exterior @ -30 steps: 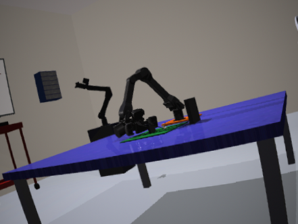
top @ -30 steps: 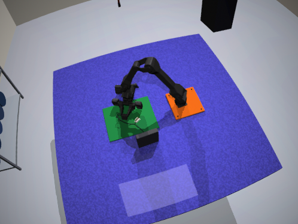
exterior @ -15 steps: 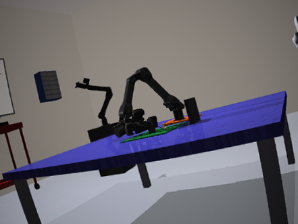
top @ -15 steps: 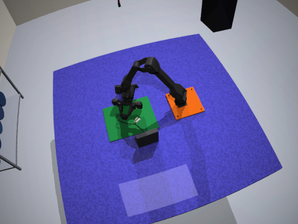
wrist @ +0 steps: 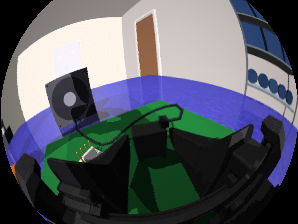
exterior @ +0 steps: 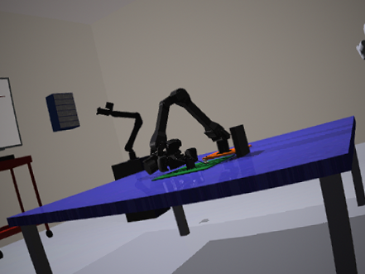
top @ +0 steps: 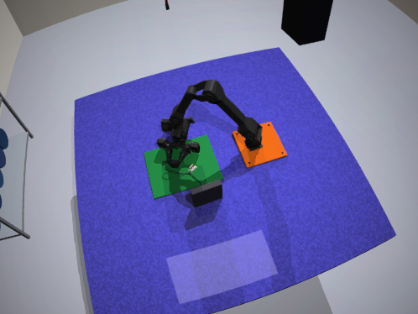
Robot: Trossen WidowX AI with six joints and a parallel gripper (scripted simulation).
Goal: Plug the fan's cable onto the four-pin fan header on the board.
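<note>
Right now the plug is 10 mm below my gripper tip. Round my gripper tip: black fan: 70 mm behind, 200 mm to the left, 30 mm above; four-pin header: 70 mm behind, 40 mm to the left, 30 mm below; green board: 30 mm behind, 50 mm below.
</note>
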